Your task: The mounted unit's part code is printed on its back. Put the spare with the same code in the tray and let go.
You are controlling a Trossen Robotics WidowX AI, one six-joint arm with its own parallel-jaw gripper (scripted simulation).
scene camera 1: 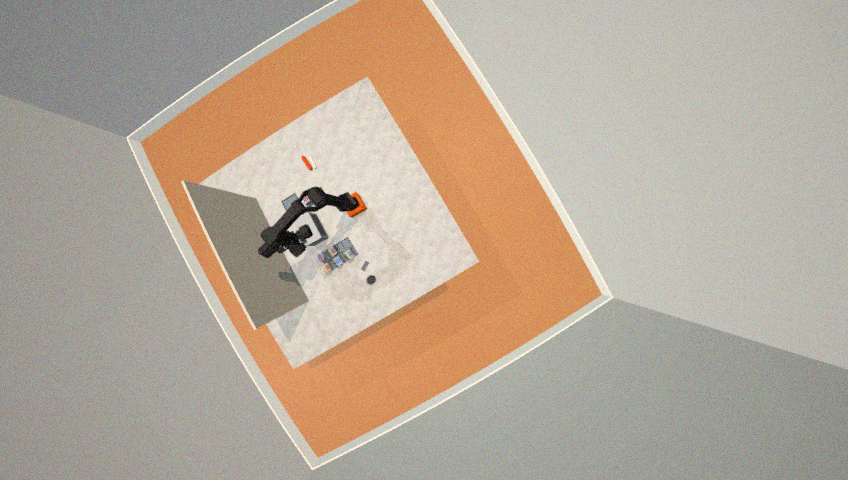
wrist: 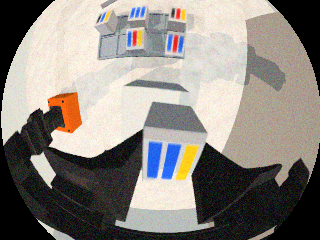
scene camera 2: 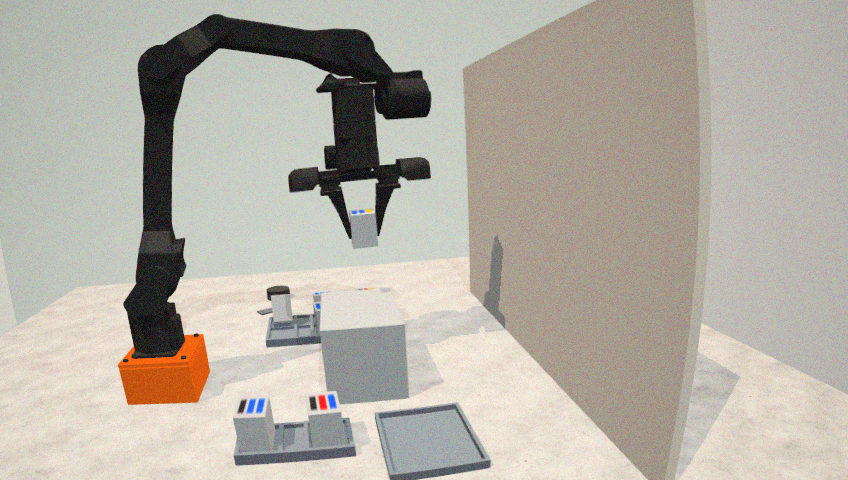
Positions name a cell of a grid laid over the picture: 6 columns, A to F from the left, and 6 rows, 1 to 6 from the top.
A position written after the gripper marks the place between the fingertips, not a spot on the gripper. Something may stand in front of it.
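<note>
Gripper (scene camera 2: C3), also in the wrist view (wrist: D4). Rack (scene camera 2: C5). Mounted unit (scene camera 2: C5), also in the wrist view (wrist: C3). Tall beige panel (scene camera 2: E2), also in scene camera 1 (scene camera 1: B4) and the wrist view (wrist: F4).
</note>
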